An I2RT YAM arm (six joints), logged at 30 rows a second.
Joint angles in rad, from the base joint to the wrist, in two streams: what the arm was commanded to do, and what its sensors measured. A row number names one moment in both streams.
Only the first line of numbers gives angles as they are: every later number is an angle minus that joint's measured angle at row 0.
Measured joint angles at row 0:
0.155 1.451 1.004 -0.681 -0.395 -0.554
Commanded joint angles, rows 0 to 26:
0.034 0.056 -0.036 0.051 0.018 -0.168
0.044 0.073 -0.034 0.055 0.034 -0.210
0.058 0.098 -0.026 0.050 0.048 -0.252
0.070 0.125 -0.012 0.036 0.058 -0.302
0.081 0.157 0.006 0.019 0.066 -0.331
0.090 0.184 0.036 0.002 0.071 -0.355
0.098 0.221 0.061 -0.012 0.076 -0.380
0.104 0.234 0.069 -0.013 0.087 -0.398
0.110 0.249 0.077 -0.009 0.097 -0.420
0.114 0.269 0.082 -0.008 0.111 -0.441
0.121 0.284 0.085 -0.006 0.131 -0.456
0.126 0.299 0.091 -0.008 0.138 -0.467
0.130 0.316 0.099 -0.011 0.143 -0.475
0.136 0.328 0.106 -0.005 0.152 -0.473
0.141 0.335 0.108 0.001 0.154 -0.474
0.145 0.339 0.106 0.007 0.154 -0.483
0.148 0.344 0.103 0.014 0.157 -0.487
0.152 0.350 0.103 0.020 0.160 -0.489
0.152 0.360 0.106 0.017 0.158 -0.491
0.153 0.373 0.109 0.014 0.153 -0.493
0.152 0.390 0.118 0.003 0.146 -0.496
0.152 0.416 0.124 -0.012 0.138 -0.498
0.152 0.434 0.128 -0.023 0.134 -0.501
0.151 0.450 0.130 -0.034 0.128 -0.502
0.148 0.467 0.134 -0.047 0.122 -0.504
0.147 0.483 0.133 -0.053 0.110 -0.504
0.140 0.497 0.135 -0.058 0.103 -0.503
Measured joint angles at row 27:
0.146 0.390 0.158 -0.057 0.122 -0.467
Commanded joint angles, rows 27 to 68:
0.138 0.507 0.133 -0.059 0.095 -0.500
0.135 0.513 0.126 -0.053 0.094 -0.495
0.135 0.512 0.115 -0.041 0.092 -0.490
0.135 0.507 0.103 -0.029 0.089 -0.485
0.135 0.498 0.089 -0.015 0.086 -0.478
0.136 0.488 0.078 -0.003 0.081 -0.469
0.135 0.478 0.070 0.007 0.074 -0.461
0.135 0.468 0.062 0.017 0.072 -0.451
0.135 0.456 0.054 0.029 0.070 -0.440
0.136 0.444 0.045 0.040 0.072 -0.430
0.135 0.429 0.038 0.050 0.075 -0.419
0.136 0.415 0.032 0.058 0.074 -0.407
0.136 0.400 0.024 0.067 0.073 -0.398
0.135 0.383 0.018 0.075 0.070 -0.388
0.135 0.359 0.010 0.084 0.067 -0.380
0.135 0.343 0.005 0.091 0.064 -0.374
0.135 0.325 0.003 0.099 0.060 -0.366
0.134 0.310 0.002 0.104 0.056 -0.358
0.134 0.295 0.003 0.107 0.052 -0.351
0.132 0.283 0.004 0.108 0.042 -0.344
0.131 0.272 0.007 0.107 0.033 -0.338
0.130 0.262 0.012 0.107 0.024 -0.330
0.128 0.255 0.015 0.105 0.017 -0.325
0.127 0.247 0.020 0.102 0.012 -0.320
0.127 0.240 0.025 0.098 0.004 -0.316
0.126 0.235 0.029 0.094 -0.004 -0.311
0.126 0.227 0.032 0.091 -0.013 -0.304
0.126 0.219 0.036 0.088 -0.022 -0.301
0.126 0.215 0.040 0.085 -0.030 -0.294
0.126 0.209 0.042 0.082 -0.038 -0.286
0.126 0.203 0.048 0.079 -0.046 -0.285
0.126 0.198 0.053 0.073 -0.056 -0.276
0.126 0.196 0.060 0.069 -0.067 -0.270
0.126 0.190 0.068 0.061 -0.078 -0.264
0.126 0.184 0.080 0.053 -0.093 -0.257
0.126 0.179 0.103 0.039 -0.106 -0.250
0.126 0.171 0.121 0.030 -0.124 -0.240
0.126 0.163 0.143 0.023 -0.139 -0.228
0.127 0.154 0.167 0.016 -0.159 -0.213
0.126 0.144 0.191 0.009 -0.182 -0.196
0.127 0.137 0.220 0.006 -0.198 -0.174
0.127 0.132 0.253 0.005 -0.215 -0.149
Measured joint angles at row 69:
0.131 0.192 0.139 0.024 -0.108 -0.236
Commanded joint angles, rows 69 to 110:
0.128 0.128 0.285 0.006 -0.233 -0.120
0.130 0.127 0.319 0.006 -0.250 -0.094
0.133 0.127 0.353 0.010 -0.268 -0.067
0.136 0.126 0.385 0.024 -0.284 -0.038
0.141 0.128 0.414 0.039 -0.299 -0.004
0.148 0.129 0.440 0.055 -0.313 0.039
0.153 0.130 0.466 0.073 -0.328 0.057
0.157 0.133 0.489 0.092 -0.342 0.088
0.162 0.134 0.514 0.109 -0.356 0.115
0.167 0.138 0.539 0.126 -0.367 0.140
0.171 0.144 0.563 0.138 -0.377 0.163
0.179 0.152 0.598 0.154 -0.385 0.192
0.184 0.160 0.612 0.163 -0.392 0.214
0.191 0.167 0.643 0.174 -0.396 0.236
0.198 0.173 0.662 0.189 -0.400 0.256
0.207 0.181 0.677 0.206 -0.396 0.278
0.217 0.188 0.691 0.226 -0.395 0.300
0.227 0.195 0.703 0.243 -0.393 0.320
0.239 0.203 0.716 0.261 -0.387 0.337
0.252 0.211 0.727 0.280 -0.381 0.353
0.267 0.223 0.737 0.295 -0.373 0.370
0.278 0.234 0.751 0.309 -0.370 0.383
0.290 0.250 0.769 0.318 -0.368 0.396
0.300 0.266 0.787 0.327 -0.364 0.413
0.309 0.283 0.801 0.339 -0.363 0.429
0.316 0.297 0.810 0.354 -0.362 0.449
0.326 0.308 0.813 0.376 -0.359 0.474
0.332 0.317 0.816 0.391 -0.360 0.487
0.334 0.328 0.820 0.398 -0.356 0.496
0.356 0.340 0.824 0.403 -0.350 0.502
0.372 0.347 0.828 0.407 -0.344 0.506
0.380 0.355 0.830 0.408 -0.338 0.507
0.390 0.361 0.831 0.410 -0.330 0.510
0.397 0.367 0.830 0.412 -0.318 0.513
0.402 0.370 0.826 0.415 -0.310 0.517
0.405 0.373 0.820 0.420 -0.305 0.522
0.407 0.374 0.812 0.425 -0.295 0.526
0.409 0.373 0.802 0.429 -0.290 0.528
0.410 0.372 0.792 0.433 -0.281 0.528
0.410 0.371 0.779 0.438 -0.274 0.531
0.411 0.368 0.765 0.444 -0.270 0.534
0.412 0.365 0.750 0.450 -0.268 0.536
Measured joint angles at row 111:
0.413 0.375 0.790 0.398 -0.304 0.510
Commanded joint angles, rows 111 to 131:
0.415 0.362 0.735 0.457 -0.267 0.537
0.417 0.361 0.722 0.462 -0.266 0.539
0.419 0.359 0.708 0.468 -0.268 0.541
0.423 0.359 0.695 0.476 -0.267 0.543
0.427 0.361 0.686 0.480 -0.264 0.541
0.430 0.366 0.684 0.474 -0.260 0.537
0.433 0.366 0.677 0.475 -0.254 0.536
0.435 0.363 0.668 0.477 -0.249 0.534
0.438 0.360 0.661 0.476 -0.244 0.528
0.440 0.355 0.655 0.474 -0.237 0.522
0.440 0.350 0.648 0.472 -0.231 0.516
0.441 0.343 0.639 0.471 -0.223 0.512
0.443 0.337 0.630 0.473 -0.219 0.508
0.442 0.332 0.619 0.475 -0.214 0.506
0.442 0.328 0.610 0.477 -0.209 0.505
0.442 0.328 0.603 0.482 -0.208 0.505
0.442 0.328 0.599 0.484 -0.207 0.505
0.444 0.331 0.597 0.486 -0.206 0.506
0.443 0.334 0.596 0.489 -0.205 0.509
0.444 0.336 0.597 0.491 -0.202 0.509
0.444 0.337 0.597 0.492 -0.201 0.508
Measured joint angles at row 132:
0.440 0.362 0.603 0.452 -0.218 0.516
